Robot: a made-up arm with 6 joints. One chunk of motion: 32 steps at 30 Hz.
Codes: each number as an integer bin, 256 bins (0 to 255) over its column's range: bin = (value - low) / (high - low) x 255, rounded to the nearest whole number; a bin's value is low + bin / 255 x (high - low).
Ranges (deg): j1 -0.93..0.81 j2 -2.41..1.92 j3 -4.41..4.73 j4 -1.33..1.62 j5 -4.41..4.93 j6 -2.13..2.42
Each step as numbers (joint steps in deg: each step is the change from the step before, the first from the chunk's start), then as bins.
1 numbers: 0.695 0.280 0.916 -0.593 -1.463 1.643
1 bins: 238 158 149 64 80 211
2 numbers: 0.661 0.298 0.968 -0.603 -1.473 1.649
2 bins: 233 159 150 63 80 212
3 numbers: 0.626 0.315 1.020 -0.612 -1.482 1.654
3 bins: 228 160 151 62 80 212
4 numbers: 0.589 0.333 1.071 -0.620 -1.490 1.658
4 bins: 223 162 153 61 80 212
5 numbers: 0.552 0.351 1.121 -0.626 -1.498 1.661
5 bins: 217 163 154 61 80 212
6 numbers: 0.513 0.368 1.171 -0.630 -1.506 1.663
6 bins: 211 164 156 61 79 213
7 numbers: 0.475 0.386 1.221 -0.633 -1.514 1.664
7 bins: 206 165 157 60 79 213
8 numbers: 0.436 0.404 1.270 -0.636 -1.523 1.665
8 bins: 200 166 158 60 79 213
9 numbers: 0.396 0.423 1.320 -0.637 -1.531 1.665
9 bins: 194 167 160 60 79 213
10 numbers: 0.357 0.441 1.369 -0.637 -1.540 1.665
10 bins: 189 168 161 60 78 213
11 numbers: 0.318 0.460 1.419 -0.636 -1.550 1.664
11 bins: 183 169 163 60 78 213
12 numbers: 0.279 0.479 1.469 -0.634 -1.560 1.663
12 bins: 177 170 164 60 78 213
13 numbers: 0.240 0.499 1.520 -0.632 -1.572 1.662
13 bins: 171 171 165 60 77 213
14 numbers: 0.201 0.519 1.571 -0.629 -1.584 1.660
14 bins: 166 172 167 61 77 212
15 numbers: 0.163 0.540 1.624 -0.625 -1.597 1.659
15 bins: 160 174 168 61 77 212
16 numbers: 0.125 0.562 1.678 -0.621 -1.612 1.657
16 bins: 155 175 170 61 76 212
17 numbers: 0.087 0.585 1.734 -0.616 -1.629 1.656
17 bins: 149 176 171 62 76 212
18 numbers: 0.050 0.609 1.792 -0.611 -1.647 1.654
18 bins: 144 178 173 62 75 212
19 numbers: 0.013 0.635 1.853 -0.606 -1.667 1.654
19 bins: 138 179 175 63 75 212
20 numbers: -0.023 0.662 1.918 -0.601 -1.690 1.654
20 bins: 133 181 177 63 74 212
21 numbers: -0.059 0.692 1.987 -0.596 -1.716 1.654
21 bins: 128 183 178 63 74 212
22 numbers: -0.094 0.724 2.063 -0.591 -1.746 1.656
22 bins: 123 185 181 64 73 212
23 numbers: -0.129 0.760 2.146 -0.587 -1.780 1.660
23 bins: 117 187 183 64 72 212
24 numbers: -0.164 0.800 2.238 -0.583 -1.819 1.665
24 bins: 112 189 185 65 71 213
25 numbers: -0.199 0.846 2.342 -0.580 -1.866 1.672
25 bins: 107 192 188 65 69 213
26 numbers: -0.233 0.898 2.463 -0.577 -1.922 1.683
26 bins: 102 195 192 65 68 214
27 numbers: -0.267 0.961 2.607 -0.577 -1.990 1.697
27 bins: 97 199 196 65 66 214
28 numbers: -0.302 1.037 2.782 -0.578 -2.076 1.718
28 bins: 92 203 201 65 64 216
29 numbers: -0.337 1.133 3.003 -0.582 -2.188 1.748
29 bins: 87 209 207 65 61 217
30 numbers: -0.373 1.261 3.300 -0.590 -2.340 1.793
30 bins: 82 216 215 64 57 220
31 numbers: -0.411 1.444 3.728 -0.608 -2.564 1.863
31 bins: 76 227 227 62 50 224
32 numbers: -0.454 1.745 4.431 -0.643 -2.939 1.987
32 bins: 70 245 247 59 40 231
